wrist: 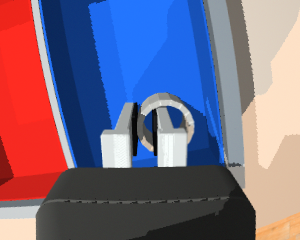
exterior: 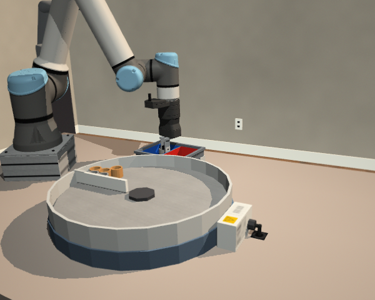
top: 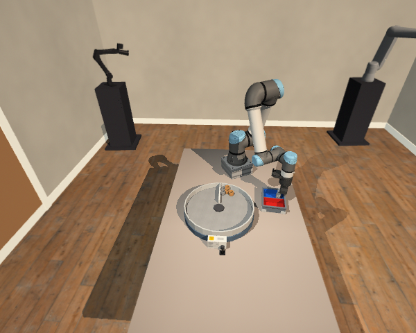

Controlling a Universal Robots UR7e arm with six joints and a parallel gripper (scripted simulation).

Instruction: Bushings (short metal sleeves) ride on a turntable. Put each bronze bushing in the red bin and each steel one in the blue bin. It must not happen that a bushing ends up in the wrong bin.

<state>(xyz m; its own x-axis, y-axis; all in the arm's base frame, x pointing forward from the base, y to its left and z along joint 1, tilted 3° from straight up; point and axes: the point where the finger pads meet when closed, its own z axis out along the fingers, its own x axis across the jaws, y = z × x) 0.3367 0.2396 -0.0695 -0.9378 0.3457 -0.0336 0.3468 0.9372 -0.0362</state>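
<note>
My gripper is now 40 mm to the left of the bin, 40 mm short of it and 10 mm above it. Also, from my hand: round turntable (400 mm to the right, 130 mm ahead, 20 mm above).
</note>
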